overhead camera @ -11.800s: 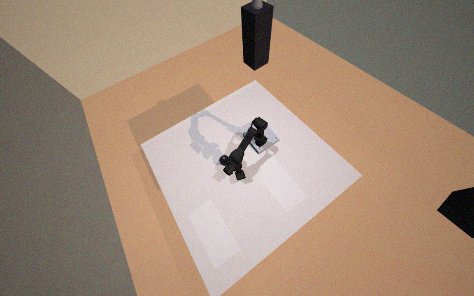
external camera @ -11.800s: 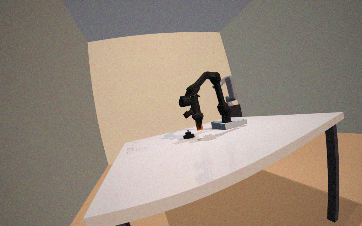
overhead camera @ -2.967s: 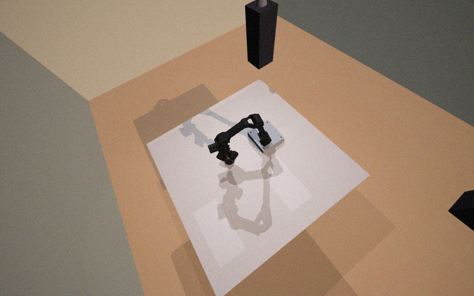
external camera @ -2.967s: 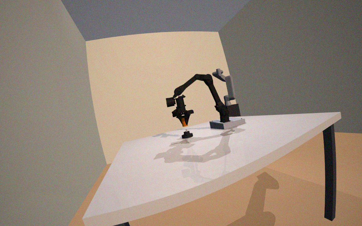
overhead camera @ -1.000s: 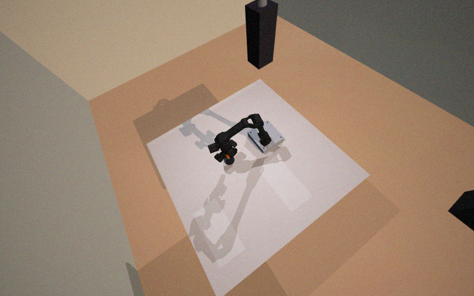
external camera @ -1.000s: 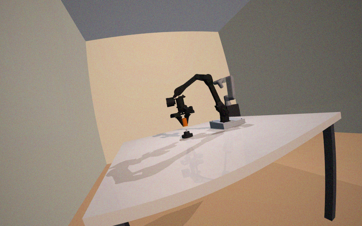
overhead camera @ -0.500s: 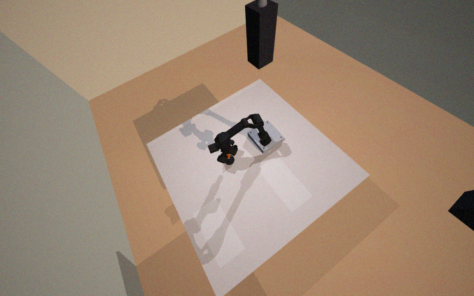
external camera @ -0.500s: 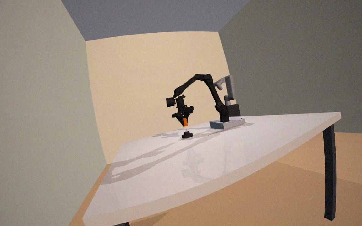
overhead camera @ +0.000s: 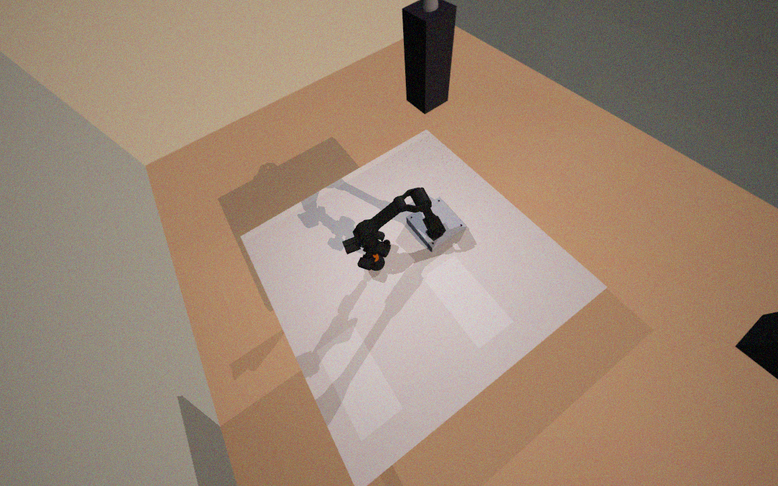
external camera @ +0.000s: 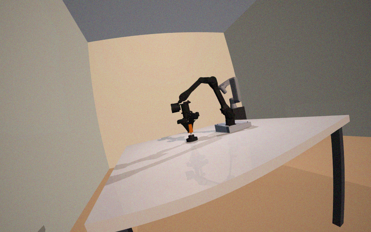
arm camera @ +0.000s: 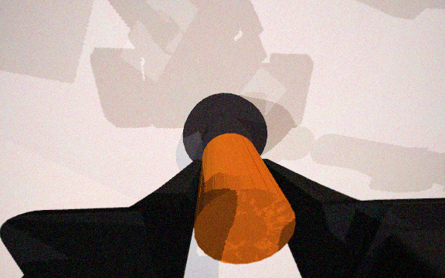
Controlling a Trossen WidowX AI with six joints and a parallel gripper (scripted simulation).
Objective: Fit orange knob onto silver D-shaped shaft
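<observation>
Right now the dark round pedestal is 4 cm below my gripper tip. Also, from my gripper tip: orange knob: 3 cm above.
</observation>
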